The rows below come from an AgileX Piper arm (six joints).
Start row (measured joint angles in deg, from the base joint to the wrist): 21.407 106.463 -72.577 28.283 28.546 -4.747
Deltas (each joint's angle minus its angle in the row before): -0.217 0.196 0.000 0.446 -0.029 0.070; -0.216 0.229 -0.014 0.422 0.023 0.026; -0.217 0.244 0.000 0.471 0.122 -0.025; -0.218 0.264 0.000 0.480 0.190 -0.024; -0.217 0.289 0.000 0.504 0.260 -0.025; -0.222 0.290 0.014 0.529 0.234 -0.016; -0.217 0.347 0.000 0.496 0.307 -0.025; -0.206 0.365 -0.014 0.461 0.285 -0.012; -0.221 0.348 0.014 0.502 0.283 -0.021; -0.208 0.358 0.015 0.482 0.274 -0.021; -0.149 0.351 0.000 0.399 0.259 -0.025; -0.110 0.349 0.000 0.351 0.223 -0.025; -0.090 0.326 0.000 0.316 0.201 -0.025; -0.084 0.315 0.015 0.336 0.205 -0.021; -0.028 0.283 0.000 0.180 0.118 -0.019
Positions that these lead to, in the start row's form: 21.190 106.659 -72.577 28.729 28.517 -4.677; 20.974 106.888 -72.591 29.151 28.540 -4.651; 20.757 107.132 -72.591 29.622 28.662 -4.676; 20.539 107.396 -72.591 30.102 28.852 -4.700; 20.322 107.685 -72.591 30.606 29.112 -4.725; 20.100 107.975 -72.577 31.135 29.346 -4.741; 19.883 108.322 -72.577 31.631 29.653 -4.766; 19.677 108.687 -72.591 32.092 29.938 -4.778; 19.456 109.035 -72.577 32.594 30.221 -4.799; 19.248 109.393 -72.562 33.076 30.495 -4.820; 19.099 109.744 -72.562 33.475 30.754 -4.845; 18.989 110.093 -72.562 33.826 30.977 -4.870; 18.899 110.419 -72.562 34.142 31.178 -4.895; 18.815 110.734 -72.547 34.478 31.383 -4.916; 18.787 111.017 -72.547 34.658 31.501 -4.935
